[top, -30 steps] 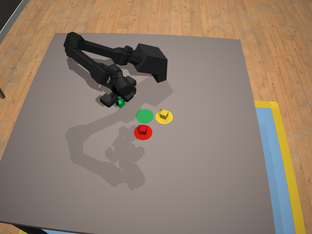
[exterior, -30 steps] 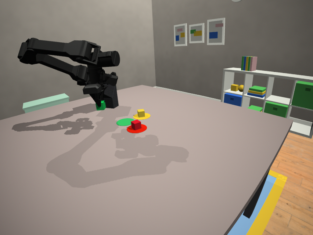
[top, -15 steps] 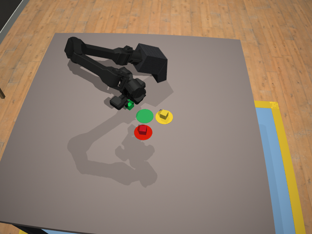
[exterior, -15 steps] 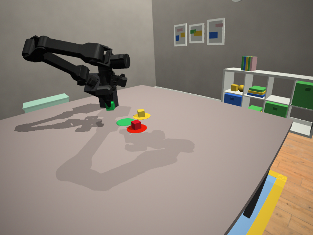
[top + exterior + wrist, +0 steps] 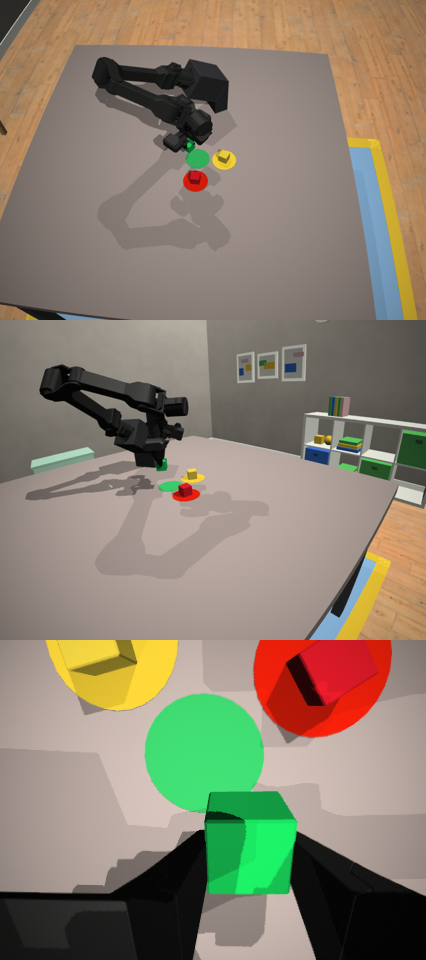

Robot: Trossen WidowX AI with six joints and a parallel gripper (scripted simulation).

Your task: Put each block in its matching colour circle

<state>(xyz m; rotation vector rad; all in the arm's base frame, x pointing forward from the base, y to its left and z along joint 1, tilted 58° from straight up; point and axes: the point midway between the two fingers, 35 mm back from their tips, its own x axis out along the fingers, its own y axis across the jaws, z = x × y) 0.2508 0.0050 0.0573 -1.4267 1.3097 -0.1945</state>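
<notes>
The green circle lies 30 mm to the left of my hand and 130 mm below it. From my hand the other things lie so: green block: 40 mm below; then red circle: 90 mm ahead, 130 mm below; then red block: 90 mm ahead, 10 mm to the left, 110 mm below.
</notes>
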